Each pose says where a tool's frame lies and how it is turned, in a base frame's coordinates. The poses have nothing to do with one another.
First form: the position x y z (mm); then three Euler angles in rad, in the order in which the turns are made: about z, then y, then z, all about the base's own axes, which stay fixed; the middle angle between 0 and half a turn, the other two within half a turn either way.
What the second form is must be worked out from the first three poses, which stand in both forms.
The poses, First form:
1: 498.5, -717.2, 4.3, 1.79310, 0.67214, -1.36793
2: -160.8, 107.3, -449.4, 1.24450, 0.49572, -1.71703
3: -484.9, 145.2, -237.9, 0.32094, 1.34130, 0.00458
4: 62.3, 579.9, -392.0, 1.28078, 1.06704, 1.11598
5: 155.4, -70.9, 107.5, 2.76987, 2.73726, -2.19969
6: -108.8, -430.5, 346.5, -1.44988, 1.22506, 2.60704
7: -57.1, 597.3, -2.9, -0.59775, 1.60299, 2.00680
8: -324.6, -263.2, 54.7, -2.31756, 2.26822, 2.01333
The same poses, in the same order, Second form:
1: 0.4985, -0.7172, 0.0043, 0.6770, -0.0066, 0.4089
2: -0.1608, 0.1073, -0.4494, 0.4983, 0.0450, -0.4627
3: -0.4849, 0.1452, -0.2379, 0.2121, 1.3297, 0.2750
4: 0.0623, 0.5799, -0.3920, 0.1104, 1.3366, 2.1149
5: 0.1554, -0.0709, 0.1075, 1.6787, -2.1772, 0.1585
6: -0.1088, -0.4305, 0.3465, -1.1556, -0.5692, 1.0025
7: -0.0571, 0.5973, -0.0029, -1.6535, 0.4550, 1.0756
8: -0.3246, -0.2632, 0.0547, -1.8831, -1.2735, -0.1608
